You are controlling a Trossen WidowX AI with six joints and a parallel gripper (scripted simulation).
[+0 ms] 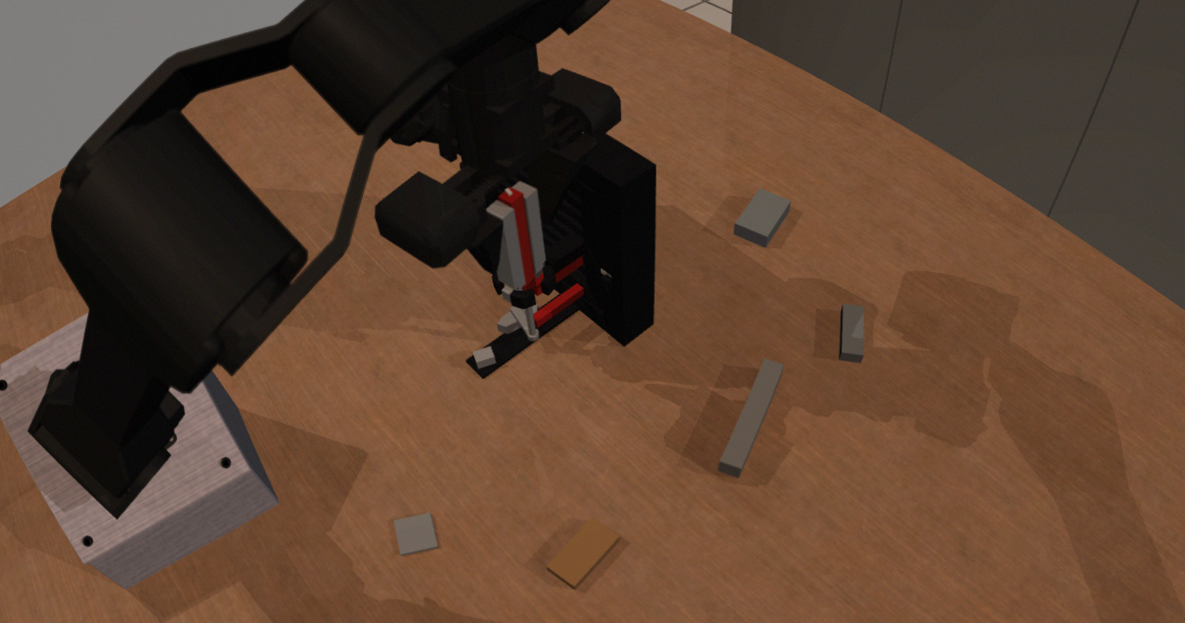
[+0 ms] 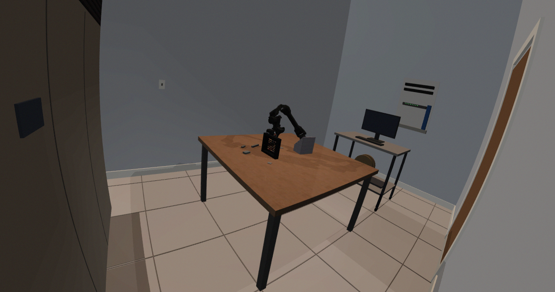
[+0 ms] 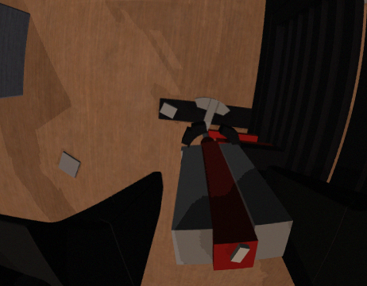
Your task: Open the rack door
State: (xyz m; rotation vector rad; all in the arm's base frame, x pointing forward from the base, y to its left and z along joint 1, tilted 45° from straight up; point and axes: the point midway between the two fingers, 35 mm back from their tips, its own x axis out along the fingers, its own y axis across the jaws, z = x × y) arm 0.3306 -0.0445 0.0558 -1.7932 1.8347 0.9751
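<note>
The handle lies 1 cm to the left of my gripper tip and 2 cm below it. From my gripper tip the other things lie so: brown tile 9 cm behind, 17 cm to the right, 12 cm below; then small grey block 21 cm ahead, 18 cm to the right, 12 cm below; then long grey bar 8 cm ahead, 18 cm to the right, 11 cm below.
</note>
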